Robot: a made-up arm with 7 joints. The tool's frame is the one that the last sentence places. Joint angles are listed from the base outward.
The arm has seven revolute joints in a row. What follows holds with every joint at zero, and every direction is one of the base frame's.
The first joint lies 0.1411 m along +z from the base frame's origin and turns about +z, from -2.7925 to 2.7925 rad.
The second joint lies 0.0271 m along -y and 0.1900 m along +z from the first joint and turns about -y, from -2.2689 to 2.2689 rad.
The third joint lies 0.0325 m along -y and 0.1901 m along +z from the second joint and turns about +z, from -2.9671 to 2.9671 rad.
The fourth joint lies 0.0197 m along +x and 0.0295 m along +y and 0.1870 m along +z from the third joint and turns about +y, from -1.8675 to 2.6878 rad.
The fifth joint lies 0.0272 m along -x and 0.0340 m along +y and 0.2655 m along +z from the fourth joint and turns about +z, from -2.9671 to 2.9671 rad.
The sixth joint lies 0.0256 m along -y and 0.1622 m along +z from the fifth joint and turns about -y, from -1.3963 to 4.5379 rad.
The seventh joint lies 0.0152 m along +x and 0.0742 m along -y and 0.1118 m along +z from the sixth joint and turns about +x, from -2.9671 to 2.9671 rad.
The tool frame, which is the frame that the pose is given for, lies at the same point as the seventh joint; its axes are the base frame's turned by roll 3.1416, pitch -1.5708 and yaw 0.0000 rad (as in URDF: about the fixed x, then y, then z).
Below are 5 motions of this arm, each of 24 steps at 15 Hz.
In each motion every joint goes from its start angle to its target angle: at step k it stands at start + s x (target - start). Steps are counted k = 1, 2, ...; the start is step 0. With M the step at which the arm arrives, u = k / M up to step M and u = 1 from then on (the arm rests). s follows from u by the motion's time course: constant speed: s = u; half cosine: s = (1 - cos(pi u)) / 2; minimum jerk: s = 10 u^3 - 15 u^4 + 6 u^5.
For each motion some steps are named. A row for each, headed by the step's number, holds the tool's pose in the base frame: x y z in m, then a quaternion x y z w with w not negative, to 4 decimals.
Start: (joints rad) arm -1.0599 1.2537 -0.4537 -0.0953 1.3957 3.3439 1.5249
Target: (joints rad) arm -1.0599 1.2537 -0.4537 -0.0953 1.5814 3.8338 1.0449
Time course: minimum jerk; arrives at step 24
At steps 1, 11, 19, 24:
1: -0.3457 0.5379 0.6237 0.3214 -0.8340 0.0814 0.4410
11: -0.3221 0.5502 0.6398 0.4492 -0.7569 0.1281 0.4571
19: -0.2959 0.5721 0.6550 0.5867 -0.6253 0.1736 0.4844
24: -0.2928 0.5753 0.6566 0.6021 -0.6061 0.1784 0.4882

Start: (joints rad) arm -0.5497 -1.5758 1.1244 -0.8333 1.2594 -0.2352 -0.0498
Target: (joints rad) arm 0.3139 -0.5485 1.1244 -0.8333 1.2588 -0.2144 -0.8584
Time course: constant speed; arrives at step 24
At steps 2, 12, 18, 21, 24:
2: 0.5428 -0.6392 0.5975 -0.3908 -0.0912 -0.6049 0.6878
12: 0.5540 -0.3867 0.8951 -0.2187 -0.3719 -0.6504 0.6252
18: 0.4623 -0.2754 1.0276 -0.0451 -0.4757 -0.6642 0.5749
21: 0.3987 -0.2431 1.0772 0.0541 -0.5033 -0.6672 0.5465
24: 0.3292 -0.2293 1.1146 0.1576 -0.5131 -0.6677 0.5159

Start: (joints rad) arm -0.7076 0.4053 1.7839 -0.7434 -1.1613 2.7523 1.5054
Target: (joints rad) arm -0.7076 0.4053 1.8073 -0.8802 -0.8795 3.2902 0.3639
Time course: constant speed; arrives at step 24
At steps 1, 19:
1: -0.4040 -0.1479 0.8089 0.7070 -0.3756 -0.4988 0.3322
19: -0.3377 -0.1687 0.8109 0.9238 -0.0163 -0.3769 0.0658

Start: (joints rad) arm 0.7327 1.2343 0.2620 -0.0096 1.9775 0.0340 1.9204
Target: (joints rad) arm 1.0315 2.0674 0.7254 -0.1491 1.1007 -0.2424 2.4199
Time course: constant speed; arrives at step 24
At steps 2, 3, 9, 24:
2: -0.6817 -0.5542 0.6073 -0.5426 -0.7006 0.0196 0.4629
3: -0.6807 -0.5710 0.5733 -0.5394 -0.7010 0.0033 0.4664
9: -0.6467 -0.6535 0.3650 -0.5077 -0.6972 -0.0848 0.4989
24: -0.4042 -0.6845 -0.1241 -0.3524 -0.6576 -0.2025 0.6343

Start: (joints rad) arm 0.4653 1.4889 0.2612 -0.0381 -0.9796 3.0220 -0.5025
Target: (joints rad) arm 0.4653 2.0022 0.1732 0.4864 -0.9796 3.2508 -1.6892
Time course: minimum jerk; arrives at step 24
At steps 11, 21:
11: -0.6025 -0.3546 0.1915 -0.7043 -0.6053 -0.0757 0.3632
21: -0.5830 -0.3350 0.0971 -0.5000 -0.7689 -0.2592 0.3026

